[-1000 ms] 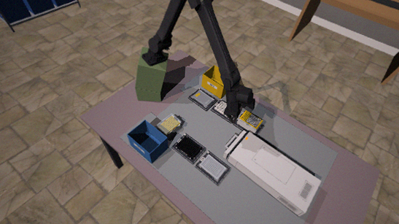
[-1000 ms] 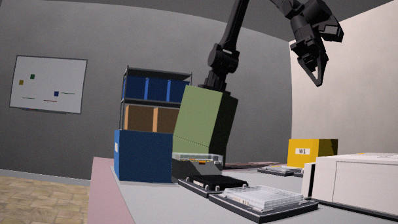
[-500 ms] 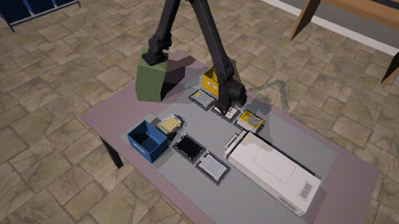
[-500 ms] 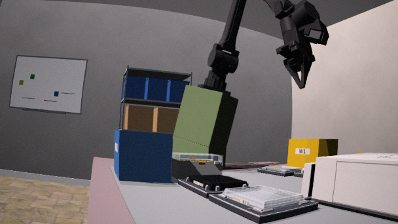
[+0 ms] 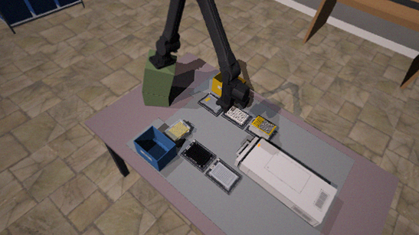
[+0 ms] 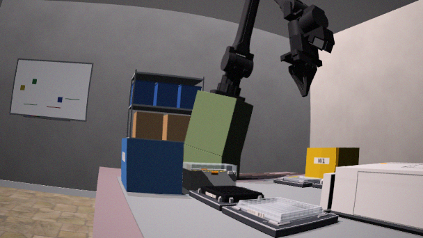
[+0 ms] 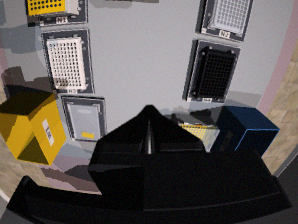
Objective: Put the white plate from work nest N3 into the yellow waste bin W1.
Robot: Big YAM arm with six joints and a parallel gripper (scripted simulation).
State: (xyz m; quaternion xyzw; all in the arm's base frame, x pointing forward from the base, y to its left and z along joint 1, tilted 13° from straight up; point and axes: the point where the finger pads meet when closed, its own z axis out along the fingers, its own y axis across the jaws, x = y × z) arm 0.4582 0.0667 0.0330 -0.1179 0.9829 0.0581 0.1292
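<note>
Right now the white plate is 23 cm below my hand, 19 cm to the left of it and 5 cm behind it. Round my hand: yellow tip box (22 cm to the left, 19 cm below, 12 cm ahead); dark nest N3 (24 cm below, 19 cm to the left, 5 cm behind); black plate (23 cm below, 18 cm to the right, 1 cm ahead).
</note>
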